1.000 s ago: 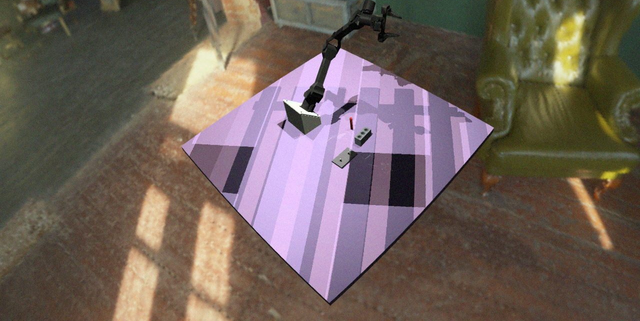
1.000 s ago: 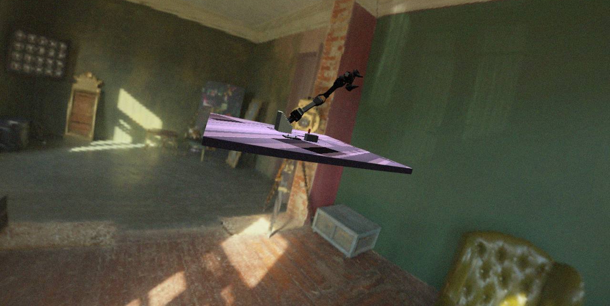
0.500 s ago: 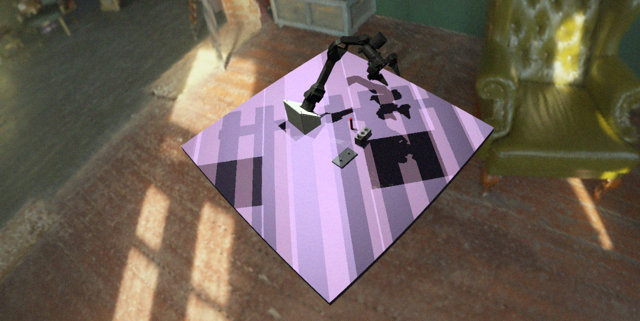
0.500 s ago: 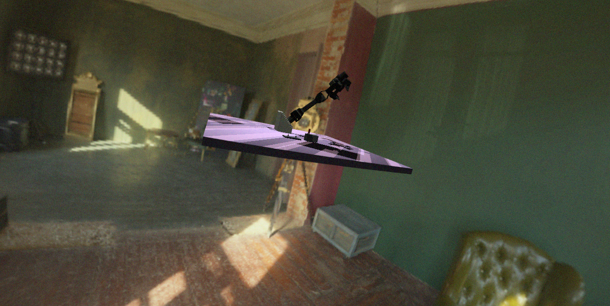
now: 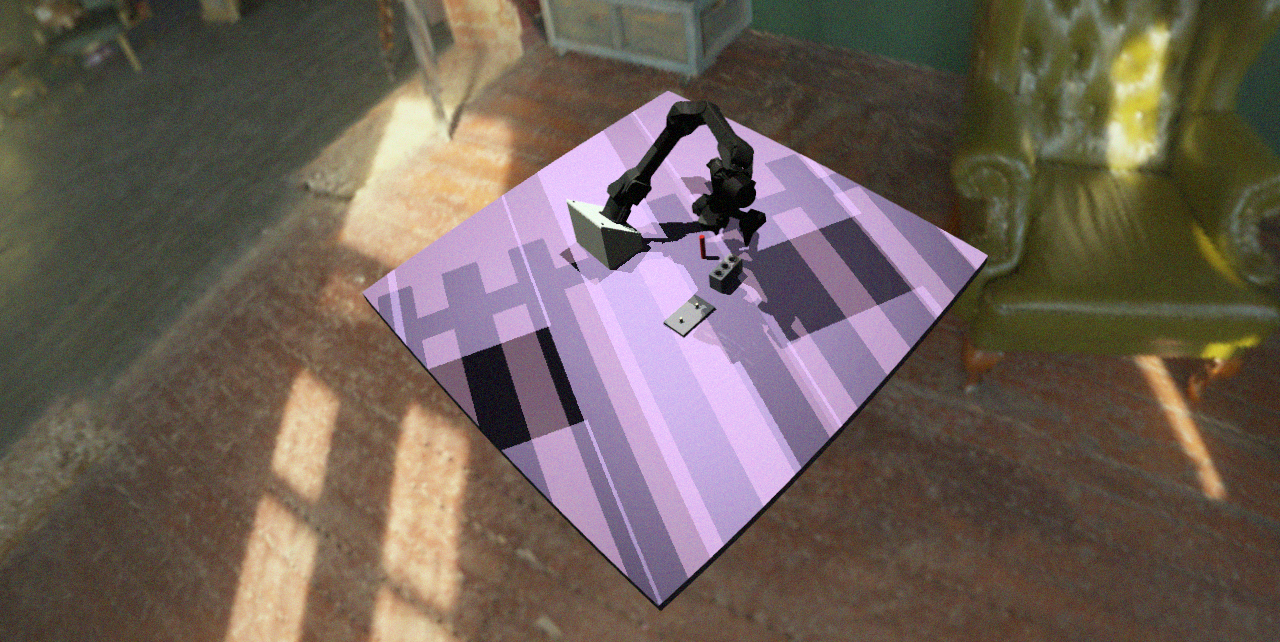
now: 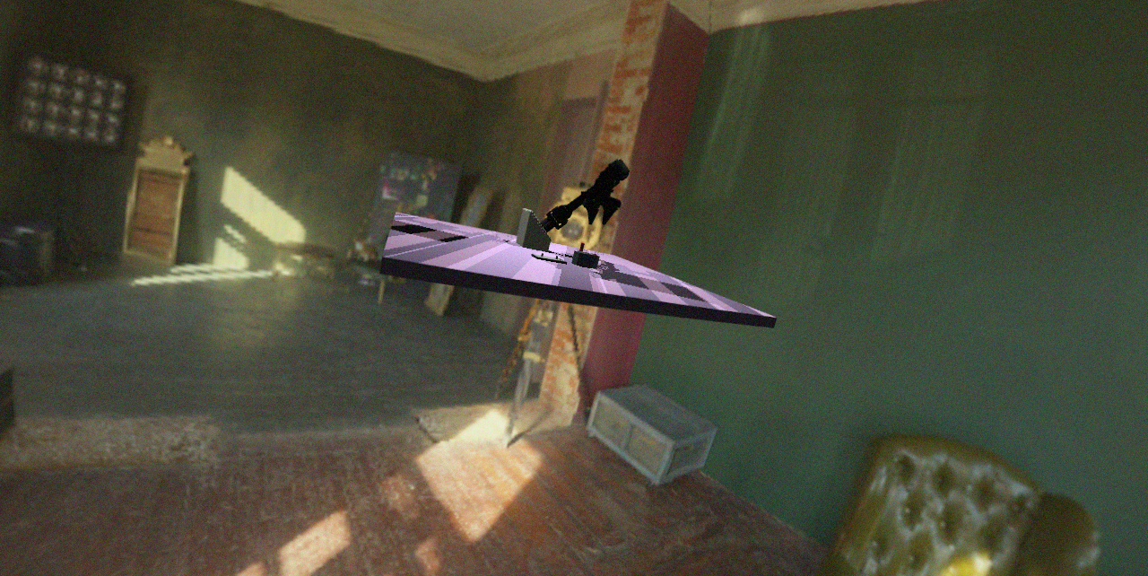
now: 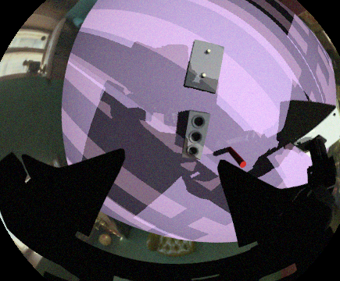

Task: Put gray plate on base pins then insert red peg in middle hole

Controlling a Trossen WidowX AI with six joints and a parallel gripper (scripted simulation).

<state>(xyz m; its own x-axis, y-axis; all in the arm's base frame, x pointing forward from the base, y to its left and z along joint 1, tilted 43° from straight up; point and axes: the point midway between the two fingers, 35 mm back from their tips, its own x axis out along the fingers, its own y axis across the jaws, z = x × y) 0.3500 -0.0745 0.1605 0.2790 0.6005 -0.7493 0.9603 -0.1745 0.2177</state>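
The gray plate is 30 mm behind my gripper tip, 10 mm to the left of it and 130 mm below it. The rest, counted from my gripper tip: red peg: 130 mm behind, 40 mm to the left, 130 mm below.
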